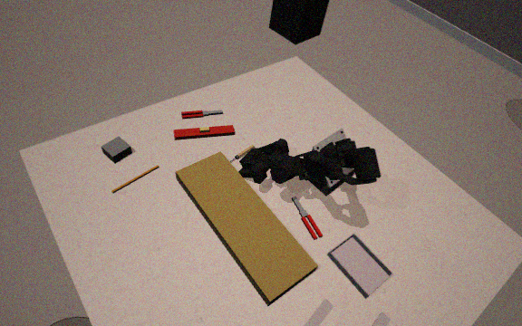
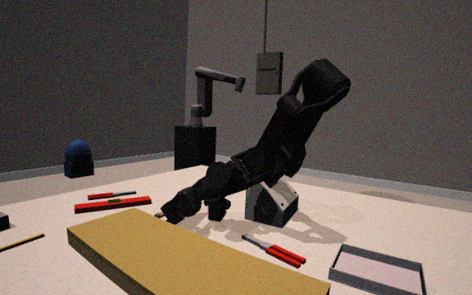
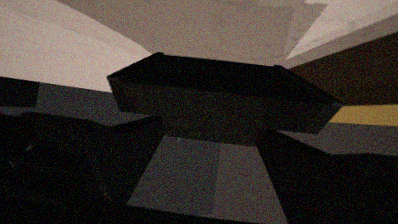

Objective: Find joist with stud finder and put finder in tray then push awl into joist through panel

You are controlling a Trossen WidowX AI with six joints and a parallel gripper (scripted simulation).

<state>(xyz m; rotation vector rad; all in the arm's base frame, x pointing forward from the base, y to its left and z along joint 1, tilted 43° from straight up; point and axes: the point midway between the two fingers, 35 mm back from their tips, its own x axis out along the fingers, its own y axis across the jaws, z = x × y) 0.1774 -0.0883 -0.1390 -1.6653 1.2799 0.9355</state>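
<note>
Right now the stud finder is 1 cm below my gripper tip and 1 cm ahead of it. From my gripper tip the other things lie so: red level (23 cm to the right, 5 cm below, 3 cm ahead); then pencil (34 cm ahead, 19 cm to the right, 6 cm below); then awl (6 cm to the right, 5 cm below).
</note>
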